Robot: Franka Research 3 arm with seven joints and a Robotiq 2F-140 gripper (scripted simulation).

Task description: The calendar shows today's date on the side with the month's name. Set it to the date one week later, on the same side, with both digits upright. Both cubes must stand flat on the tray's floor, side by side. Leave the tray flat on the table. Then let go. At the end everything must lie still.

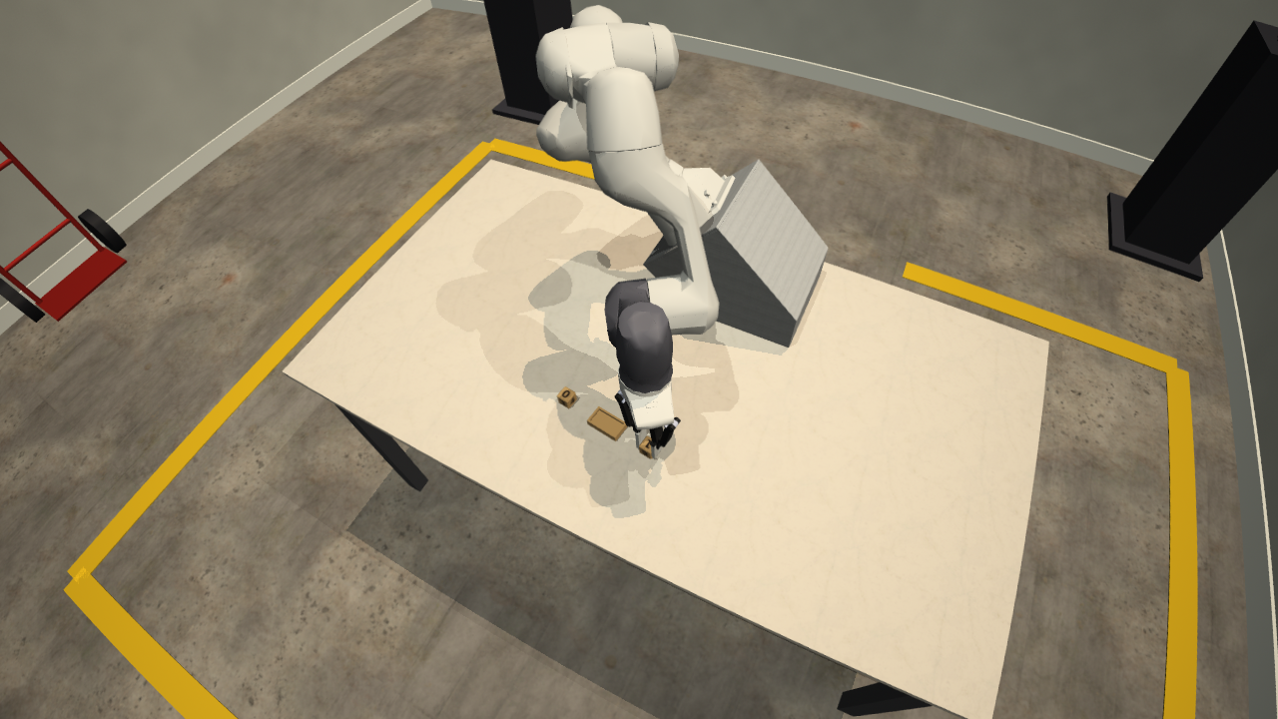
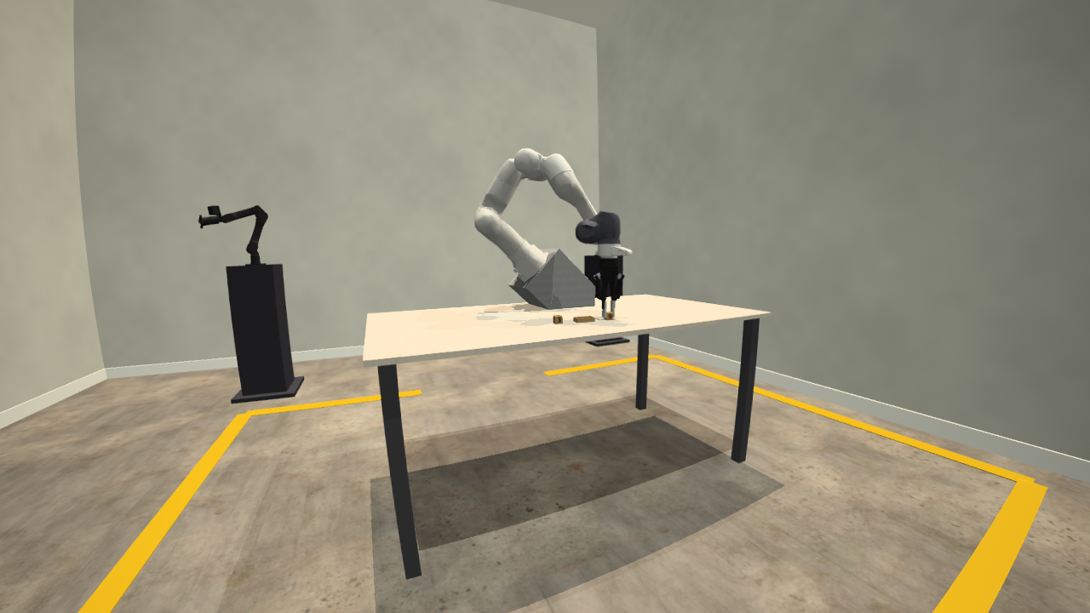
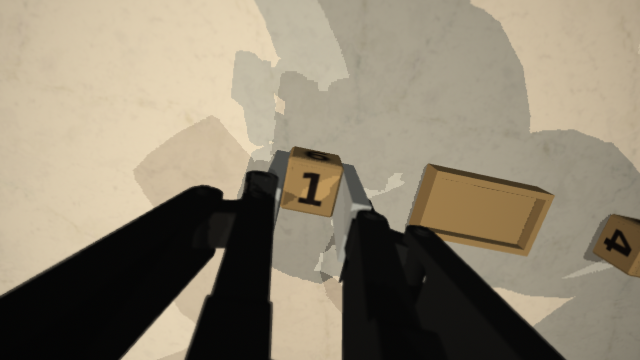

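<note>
Now: the wooden digit cube 30 mm behind my hand, 210 mm to the right of it and 30 mm below it. The rest, counted from my hand: wooden tray: 10 mm behind, 110 mm to the right, 30 mm below.
</note>
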